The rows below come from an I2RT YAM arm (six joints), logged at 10 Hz.
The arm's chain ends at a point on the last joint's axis. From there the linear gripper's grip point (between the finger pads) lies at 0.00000 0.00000 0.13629 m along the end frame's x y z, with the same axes.
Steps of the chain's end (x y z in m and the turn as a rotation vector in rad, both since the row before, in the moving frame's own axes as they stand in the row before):
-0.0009 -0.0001 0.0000 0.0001 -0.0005 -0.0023
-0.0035 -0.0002 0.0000 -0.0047 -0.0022 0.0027
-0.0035 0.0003 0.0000 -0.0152 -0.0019 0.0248
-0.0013 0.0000 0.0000 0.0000 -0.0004 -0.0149
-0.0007 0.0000 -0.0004 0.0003 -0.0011 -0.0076
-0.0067 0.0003 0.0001 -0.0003 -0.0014 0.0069
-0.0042 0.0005 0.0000 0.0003 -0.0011 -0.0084
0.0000 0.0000 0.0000 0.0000 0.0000 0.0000
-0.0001 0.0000 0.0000 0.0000 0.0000 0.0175
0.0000 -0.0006 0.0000 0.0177 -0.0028 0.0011
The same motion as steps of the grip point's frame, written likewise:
-0.0010 -0.0001 0.0000 0.0001 -0.0005 -0.0023
-0.0038 0.0004 0.0000 -0.0047 -0.0022 0.0027
-0.0038 0.0024 0.0000 -0.0152 -0.0019 0.0248
-0.0014 0.0000 0.0000 0.0000 -0.0004 -0.0149
-0.0009 0.0000 -0.0004 0.0003 -0.0011 -0.0076
-0.0069 0.0003 0.0001 -0.0003 -0.0014 0.0069
-0.0044 0.0005 0.0000 0.0003 -0.0011 -0.0084
0.0000 0.0000 0.0000 0.0000 0.0000 0.0000
-0.0001 0.0000 0.0000 0.0000 0.0000 0.0175
-0.0004 -0.0030 0.0000 0.0177 -0.0028 0.0011

